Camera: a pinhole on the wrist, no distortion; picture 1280 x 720 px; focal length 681.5 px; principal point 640.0 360.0 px. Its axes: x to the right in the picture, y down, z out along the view. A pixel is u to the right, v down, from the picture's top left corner.
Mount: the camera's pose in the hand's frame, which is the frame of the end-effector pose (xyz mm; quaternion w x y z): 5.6 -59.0 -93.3 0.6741 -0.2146 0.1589 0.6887
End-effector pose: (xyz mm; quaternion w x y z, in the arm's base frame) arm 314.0 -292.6 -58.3 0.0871 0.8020 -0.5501 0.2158
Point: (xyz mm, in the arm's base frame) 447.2 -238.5 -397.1
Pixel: 130.5 630.0
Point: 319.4 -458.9 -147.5
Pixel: 607.4 48.2
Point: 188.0 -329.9 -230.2
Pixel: 773.2 499.9
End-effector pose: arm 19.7 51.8 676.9 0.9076 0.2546 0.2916 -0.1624
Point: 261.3 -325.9 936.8
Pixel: 151.3 192.0
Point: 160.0 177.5 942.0
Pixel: 873.6 435.7
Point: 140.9 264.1 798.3
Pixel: 1217.0 347.8
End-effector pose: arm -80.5 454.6 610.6 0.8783 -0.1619 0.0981 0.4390
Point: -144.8 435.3 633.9
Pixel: 771.4 614.5
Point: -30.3 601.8 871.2
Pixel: 340.7 206.0
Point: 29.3 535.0 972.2
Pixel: 114.3 293.7
